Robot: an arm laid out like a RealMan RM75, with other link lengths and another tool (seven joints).
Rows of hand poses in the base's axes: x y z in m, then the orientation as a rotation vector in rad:
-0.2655, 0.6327, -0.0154, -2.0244, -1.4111, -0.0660
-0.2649, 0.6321, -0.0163, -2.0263, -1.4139, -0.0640
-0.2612, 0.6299, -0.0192, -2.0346, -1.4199, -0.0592
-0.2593, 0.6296, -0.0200, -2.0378, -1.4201, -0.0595
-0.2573, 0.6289, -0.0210, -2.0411, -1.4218, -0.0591
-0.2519, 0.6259, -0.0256, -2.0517, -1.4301, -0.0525
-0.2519, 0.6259, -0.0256, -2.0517, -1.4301, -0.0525
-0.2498, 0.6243, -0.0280, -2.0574, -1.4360, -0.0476
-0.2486, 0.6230, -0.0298, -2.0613, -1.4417, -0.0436
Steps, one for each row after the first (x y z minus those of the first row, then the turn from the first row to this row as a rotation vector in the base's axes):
0.0006, -0.0006, -0.0009, -0.0033, -0.0008, 0.0013
0.0043, -0.0028, -0.0038, -0.0136, -0.0037, 0.0024
0.0062, -0.0031, -0.0046, -0.0160, -0.0050, 0.0011
0.0082, -0.0038, -0.0056, -0.0193, -0.0067, 0.0008
0.0136, -0.0068, -0.0102, -0.0330, -0.0104, 0.0027
0.0136, -0.0068, -0.0102, -0.0330, -0.0104, 0.0027
0.0157, -0.0084, -0.0126, -0.0414, -0.0123, 0.0049
0.0169, -0.0097, -0.0144, -0.0480, -0.0141, 0.0075

